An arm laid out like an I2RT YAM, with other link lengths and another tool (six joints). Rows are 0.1 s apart.
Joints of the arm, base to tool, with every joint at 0 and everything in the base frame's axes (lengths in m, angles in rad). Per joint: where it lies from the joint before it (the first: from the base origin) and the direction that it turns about. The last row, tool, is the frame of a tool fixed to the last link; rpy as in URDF.
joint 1: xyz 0 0 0.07 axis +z
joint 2: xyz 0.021 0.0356 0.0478 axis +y
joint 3: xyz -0.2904 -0.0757 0 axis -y
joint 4: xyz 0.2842 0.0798 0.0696 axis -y
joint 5: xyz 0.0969 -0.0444 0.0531 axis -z
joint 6: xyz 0.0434 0 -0.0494 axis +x
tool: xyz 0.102 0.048 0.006 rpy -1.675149 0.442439 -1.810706
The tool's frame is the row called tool.
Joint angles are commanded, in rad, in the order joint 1, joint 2, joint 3, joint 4, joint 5, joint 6. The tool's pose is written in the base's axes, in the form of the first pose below.
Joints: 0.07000, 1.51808, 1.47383, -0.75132, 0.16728, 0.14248
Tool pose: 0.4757, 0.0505, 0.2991, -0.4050, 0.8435, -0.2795, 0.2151
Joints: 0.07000, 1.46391, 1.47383, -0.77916, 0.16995, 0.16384
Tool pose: 0.4616, 0.0488, 0.3190, -0.3922, 0.8458, -0.2808, 0.2280
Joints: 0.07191, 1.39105, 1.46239, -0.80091, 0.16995, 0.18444
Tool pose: 0.4424, 0.0480, 0.3416, -0.3792, 0.8456, -0.2827, 0.2476
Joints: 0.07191, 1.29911, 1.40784, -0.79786, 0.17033, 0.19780
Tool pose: 0.4193, 0.0461, 0.3546, -0.3678, 0.8437, -0.2863, 0.2664
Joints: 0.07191, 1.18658, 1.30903, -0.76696, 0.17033, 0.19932
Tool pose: 0.3933, 0.0442, 0.3571, -0.3603, 0.8383, -0.2927, 0.2858
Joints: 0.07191, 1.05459, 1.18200, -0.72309, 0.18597, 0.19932
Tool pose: 0.3650, 0.0398, 0.3520, -0.3485, 0.8325, -0.3057, 0.3036
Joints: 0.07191, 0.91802, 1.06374, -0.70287, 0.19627, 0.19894
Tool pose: 0.3349, 0.0361, 0.3434, -0.3394, 0.8274, -0.3149, 0.3178
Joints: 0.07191, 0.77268, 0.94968, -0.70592, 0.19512, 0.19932
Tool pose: 0.3030, 0.0340, 0.3302, -0.3348, 0.8232, -0.3183, 0.3300
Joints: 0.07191, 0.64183, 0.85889, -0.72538, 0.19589, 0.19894
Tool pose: 0.2757, 0.0319, 0.3166, -0.3312, 0.8199, -0.3215, 0.3385
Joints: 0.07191, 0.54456, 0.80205, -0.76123, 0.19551, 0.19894
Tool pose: 0.2550, 0.0304, 0.3047, -0.3305, 0.8192, -0.3220, 0.3405
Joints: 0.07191, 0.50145, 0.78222, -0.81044, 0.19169, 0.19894
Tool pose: 0.2426, 0.0301, 0.2940, -0.3360, 0.8230, -0.3171, 0.3304
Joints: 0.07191, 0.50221, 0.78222, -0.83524, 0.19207, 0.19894
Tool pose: 0.2399, 0.0299, 0.2883, -0.3403, 0.8269, -0.3137, 0.3195
